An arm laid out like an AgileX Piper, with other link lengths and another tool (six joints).
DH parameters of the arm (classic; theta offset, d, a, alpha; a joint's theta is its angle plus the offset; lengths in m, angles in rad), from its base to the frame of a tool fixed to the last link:
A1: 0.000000 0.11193 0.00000 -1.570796
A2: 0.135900 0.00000 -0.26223 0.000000
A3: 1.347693 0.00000 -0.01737 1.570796
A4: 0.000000 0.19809 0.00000 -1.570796
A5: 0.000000 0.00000 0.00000 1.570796
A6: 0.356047 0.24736 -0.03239 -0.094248
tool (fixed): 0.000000 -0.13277 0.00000 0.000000
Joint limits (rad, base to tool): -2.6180..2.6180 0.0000..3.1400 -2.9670..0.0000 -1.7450..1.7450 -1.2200..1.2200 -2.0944..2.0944
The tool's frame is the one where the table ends.
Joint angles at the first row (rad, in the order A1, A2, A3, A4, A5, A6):
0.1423, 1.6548, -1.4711, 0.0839, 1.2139, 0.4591
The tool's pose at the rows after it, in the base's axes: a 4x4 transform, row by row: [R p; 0 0 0 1], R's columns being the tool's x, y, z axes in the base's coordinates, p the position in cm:
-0.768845 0.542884 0.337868 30.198; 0.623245 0.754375 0.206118 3.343; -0.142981 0.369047 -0.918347 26.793; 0 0 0 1
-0.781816 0.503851 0.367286 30.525; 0.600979 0.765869 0.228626 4.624; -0.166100 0.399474 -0.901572 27.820; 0 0 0 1
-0.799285 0.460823 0.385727 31.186; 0.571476 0.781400 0.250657 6.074; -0.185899 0.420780 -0.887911 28.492; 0 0 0 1
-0.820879 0.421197 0.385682 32.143; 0.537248 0.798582 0.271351 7.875; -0.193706 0.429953 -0.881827 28.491; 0 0 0 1
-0.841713 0.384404 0.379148 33.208; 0.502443 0.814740 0.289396 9.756; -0.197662 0.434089 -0.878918 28.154; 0 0 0 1
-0.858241 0.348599 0.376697 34.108; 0.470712 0.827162 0.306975 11.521; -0.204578 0.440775 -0.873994 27.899; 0 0 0 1
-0.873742 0.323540 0.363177 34.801; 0.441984 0.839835 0.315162 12.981; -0.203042 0.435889 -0.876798 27.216; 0 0 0 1
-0.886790 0.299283 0.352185 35.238; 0.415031 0.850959 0.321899 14.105; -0.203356 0.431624 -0.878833 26.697; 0 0 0 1
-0.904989 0.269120 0.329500 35.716; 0.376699 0.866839 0.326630 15.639; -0.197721 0.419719 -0.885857 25.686; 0 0 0 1
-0.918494 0.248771 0.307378 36.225; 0.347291 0.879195 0.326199 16.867; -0.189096 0.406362 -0.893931 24.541; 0 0 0 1
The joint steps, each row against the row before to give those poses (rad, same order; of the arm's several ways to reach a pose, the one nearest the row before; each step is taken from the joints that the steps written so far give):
0.0456, 0.0000, -0.0506, 0.0000, 0.0009, 0.0161
0.0385, 0.0046, -0.0480, 0.0016, 0.0012, 0.0078
0.0399, 0.0248, -0.0578, 0.0001, 0.0009, 0.0009
0.0450, 0.0484, -0.0621, -0.0001, 0.0000, 0.0019
0.0424, 0.0593, -0.0657, 0.0000, 0.0000, 0.0000
0.0373, 0.0539, -0.0646, 0.0000, 0.0000, -0.0009
0.0295, 0.0495, -0.0439, -0.0011, 0.0000, -0.0030
0.0221, 0.0353, -0.0312, 0.0000, 0.0000, -0.0082
0.0300, 0.0492, -0.0341, 0.0000, 0.0000, -0.0114
0.0213, 0.0495, -0.0314, 0.0000, 0.0002, -0.0093

